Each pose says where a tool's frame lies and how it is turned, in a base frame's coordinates. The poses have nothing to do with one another.
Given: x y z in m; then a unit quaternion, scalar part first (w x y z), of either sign.
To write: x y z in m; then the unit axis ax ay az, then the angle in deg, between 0 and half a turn. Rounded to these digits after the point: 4 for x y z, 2 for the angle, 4 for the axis.
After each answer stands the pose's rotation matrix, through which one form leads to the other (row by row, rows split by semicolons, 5 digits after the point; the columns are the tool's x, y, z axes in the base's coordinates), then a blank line. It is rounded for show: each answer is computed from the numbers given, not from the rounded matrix.
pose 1, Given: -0.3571, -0.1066, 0.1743, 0.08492, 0.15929, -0.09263, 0.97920
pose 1, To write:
-0.3571, -0.1066, 0.1743, 0.1599, -0.0930, 0.9828, 170.26
-0.93483 -0.19582 0.29622; 0.13680 -0.96842 -0.20846; 0.32769 -0.15435 0.93209

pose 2, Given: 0.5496, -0.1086, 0.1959, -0.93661, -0.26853, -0.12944, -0.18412
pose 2, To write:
0.5496, -0.1086, 0.1959, 0.7664, 0.3694, 0.5255, 41.02
0.89869 -0.27538 0.34135; 0.41441 0.78798 -0.45535; -0.14359 0.55068 0.82227

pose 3, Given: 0.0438, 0.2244, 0.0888, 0.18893, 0.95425, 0.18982, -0.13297
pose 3, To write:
0.0438, 0.2244, 0.0888, 0.9718, 0.1933, -0.1354, 158.22
0.89257 0.41252 -0.18205; 0.31203 -0.85655 -0.41105; -0.32550 0.31009 -0.89325

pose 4, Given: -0.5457, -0.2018, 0.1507, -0.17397, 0.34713, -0.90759, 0.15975
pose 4, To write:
-0.5457, -0.2018, 0.1507, -0.3525, 0.9216, -0.1622, 159.96
-0.69847 -0.57452 0.42669; -0.68568 0.70796 -0.16919; -0.20488 -0.41075 -0.88843

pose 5, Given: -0.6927, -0.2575, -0.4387, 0.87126, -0.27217, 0.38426, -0.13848
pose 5, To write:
-0.6927, -0.2575, -0.4387, -0.5545, 0.7829, -0.2821, 58.79
0.66634 0.03214 0.74496; -0.45047 0.81349 0.36784; -0.59420 -0.58068 0.55654

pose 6, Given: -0.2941, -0.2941, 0.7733, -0.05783, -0.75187, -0.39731, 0.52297
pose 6, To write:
-0.2941, -0.2941, 0.7733, 0.7531, 0.3980, -0.5238, 173.37
0.13730 0.65793 -0.74045; 0.53696 -0.67760 -0.50252; -0.83236 -0.32860 -0.44632

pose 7, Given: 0.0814, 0.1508, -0.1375, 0.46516, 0.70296, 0.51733, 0.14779
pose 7, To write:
0.0814, 0.1508, -0.1375, 0.7941, 0.5844, 0.1670, 124.56
0.42105 0.58983 0.68906; 0.86482 -0.03199 -0.50107; -0.27350 0.80689 -0.52357

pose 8, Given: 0.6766, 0.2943, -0.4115, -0.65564, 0.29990, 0.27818, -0.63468
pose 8, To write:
0.6766, 0.2943, -0.4115, -0.3972, -0.3684, 0.8405, 98.06
0.03960 -0.66539 -0.74545; 0.99909 0.01449 0.04014; -0.01591 -0.74636 0.66535

